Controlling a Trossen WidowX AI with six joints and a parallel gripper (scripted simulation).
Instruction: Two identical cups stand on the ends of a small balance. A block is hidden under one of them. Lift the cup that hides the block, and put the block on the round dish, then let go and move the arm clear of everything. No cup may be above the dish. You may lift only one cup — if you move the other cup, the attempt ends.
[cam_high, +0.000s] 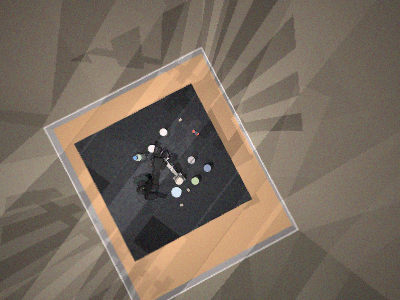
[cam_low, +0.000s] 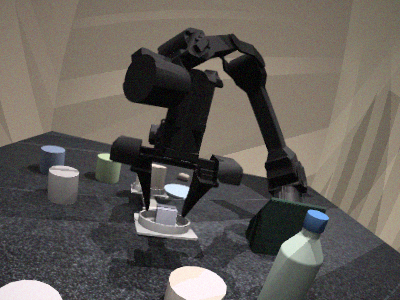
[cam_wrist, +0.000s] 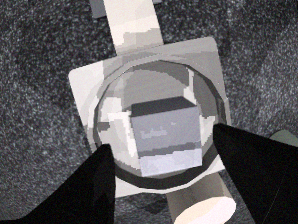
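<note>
The grey block is 1 cm below my gripper tip. From my gripper tip the other things lie so: white balance 1 cm ahead, 12 cm to the right, 7 cm below; white balance beam 1 cm ahead, 12 cm to the right, 5 cm below; round pale blue dish 8 cm behind, 35 cm to the right, 9 cm below.
</note>
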